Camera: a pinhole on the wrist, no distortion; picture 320 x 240 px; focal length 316.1 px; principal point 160.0 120.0 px. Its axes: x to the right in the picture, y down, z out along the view. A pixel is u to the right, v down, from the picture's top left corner.
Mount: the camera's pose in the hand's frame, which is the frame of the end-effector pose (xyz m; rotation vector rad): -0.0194 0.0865 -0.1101 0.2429 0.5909 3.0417
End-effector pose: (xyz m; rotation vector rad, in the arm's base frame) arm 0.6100 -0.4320 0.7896 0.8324 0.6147 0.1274
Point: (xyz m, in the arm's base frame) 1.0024 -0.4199 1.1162
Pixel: 99 114
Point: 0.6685 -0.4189 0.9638
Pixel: 223 165
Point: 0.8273 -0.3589 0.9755
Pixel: 76 108
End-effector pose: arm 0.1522 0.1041 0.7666 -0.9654 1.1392 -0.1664
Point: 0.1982 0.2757 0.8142
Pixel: outside the picture
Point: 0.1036 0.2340 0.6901
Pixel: 262 104
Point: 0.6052 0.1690 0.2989
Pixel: outside the picture
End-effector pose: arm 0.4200 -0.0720 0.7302 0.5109 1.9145 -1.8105
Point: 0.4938 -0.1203 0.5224
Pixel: 97 45
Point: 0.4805 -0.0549 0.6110
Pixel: 114 104
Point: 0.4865 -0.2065 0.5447
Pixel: 127 128
